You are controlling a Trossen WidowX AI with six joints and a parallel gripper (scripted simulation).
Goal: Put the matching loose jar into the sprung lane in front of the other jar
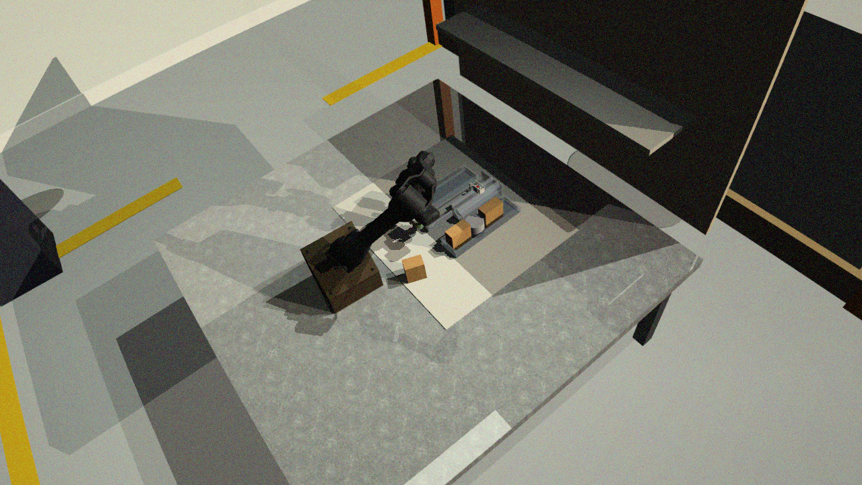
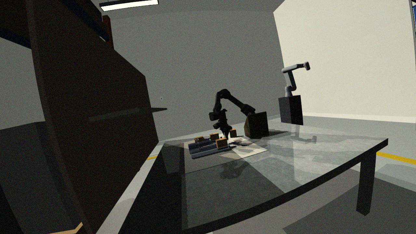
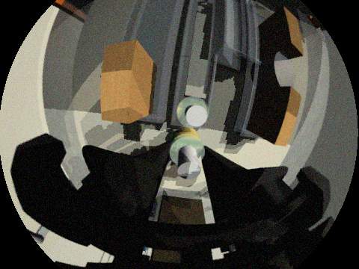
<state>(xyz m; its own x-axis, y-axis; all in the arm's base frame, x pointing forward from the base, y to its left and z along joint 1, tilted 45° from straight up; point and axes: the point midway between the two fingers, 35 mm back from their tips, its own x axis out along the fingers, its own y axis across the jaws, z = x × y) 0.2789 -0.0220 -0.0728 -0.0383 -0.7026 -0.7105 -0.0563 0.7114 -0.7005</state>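
The grey lane tray lies 19 cm ahead of my gripper tip, 4 cm below it and 2 cm to the right of it. Also, from my gripper tip: grey cylinder: 14 cm ahead, 12 cm to the right, 3 cm below.
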